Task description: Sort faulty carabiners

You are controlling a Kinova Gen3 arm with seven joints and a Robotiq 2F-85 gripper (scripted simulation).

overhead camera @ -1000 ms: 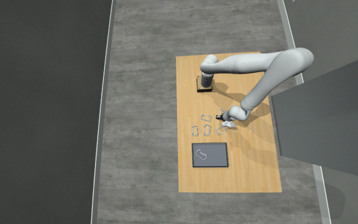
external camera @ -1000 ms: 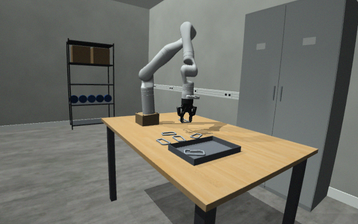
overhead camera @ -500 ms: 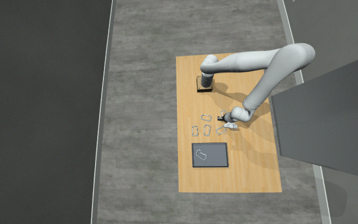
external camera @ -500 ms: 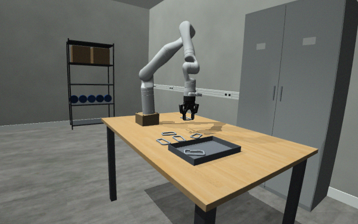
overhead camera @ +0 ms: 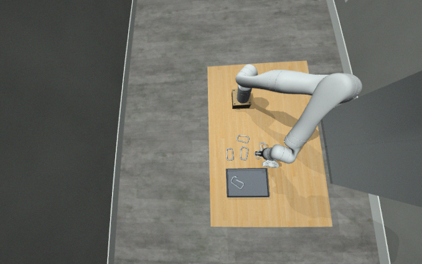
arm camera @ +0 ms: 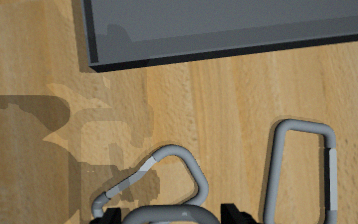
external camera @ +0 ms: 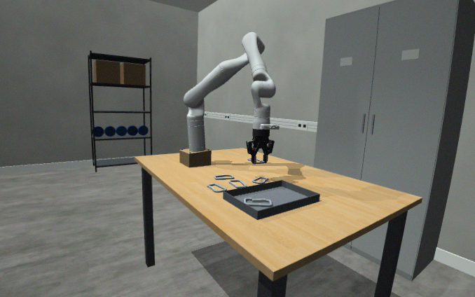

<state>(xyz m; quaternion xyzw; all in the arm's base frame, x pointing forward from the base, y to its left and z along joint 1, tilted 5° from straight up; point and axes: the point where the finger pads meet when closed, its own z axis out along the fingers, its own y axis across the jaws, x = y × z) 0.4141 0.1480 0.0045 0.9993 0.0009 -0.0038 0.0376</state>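
My hand is 210 mm short of the grey tray, 90 mm above it and 80 mm to the left of it.
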